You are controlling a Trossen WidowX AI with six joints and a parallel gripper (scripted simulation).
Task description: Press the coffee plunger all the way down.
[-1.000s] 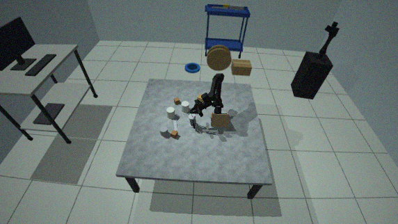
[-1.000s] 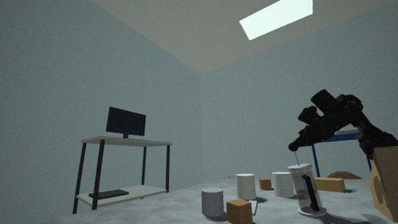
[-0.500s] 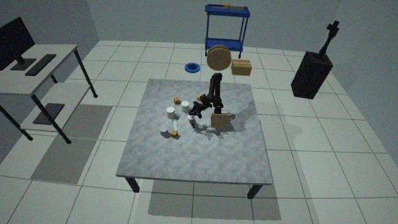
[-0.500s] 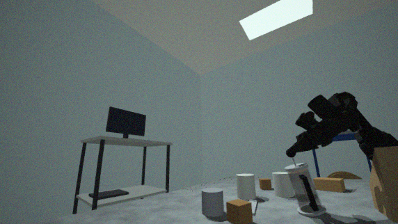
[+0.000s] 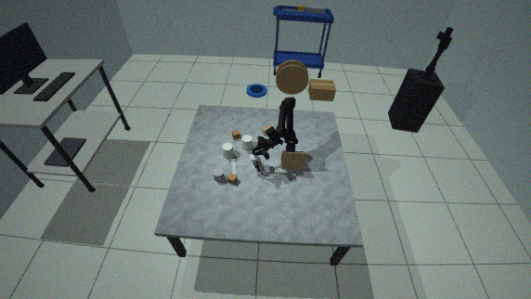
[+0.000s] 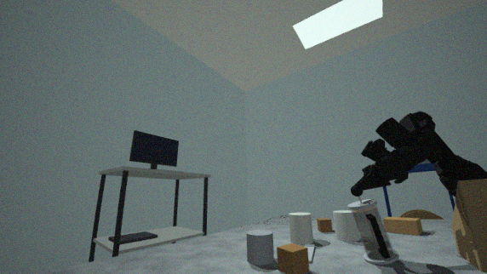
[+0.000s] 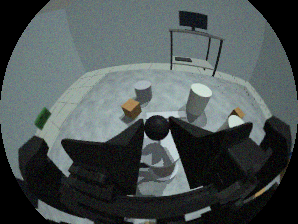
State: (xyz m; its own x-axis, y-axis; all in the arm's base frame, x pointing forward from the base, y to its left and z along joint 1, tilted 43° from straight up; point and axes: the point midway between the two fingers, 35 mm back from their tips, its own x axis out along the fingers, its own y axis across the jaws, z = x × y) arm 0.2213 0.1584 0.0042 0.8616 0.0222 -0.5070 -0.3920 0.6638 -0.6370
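My gripper tip is now 9 cm above the coffee press and 3 cm past it.
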